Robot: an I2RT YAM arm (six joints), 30 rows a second.
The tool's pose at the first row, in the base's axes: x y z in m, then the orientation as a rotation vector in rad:
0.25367, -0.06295, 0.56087, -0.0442, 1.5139, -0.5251
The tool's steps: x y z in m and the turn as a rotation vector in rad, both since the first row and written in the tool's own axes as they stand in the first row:
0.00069, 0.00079, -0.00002, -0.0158, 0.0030, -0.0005
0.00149, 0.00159, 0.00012, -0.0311, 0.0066, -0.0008
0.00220, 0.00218, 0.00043, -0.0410, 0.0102, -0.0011
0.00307, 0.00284, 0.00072, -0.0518, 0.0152, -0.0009
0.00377, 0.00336, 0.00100, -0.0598, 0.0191, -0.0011
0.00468, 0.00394, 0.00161, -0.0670, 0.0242, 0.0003
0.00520, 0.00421, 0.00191, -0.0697, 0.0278, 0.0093
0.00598, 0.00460, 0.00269, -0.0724, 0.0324, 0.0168
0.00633, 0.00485, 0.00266, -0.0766, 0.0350, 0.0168
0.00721, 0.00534, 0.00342, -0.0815, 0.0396, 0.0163
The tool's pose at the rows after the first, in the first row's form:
0.25387, -0.06249, 0.55995, -0.0561, 1.5211, -0.5138
0.25422, -0.06210, 0.55894, -0.0673, 1.5286, -0.5028
0.25467, -0.06192, 0.55809, -0.0743, 1.5347, -0.4958
0.25511, -0.06172, 0.55707, -0.0813, 1.5423, -0.4879
0.25551, -0.06159, 0.55626, -0.0867, 1.5482, -0.4823
0.25624, -0.06158, 0.55526, -0.0899, 1.5549, -0.4761
0.25659, -0.06161, 0.55470, -0.0842, 1.5587, -0.4671
0.25743, -0.06177, 0.55390, -0.0794, 1.5634, -0.4594
0.25746, -0.06166, 0.55348, -0.0821, 1.5670, -0.4564
0.25831, -0.06176, 0.55255, -0.0851, 1.5728, -0.4534

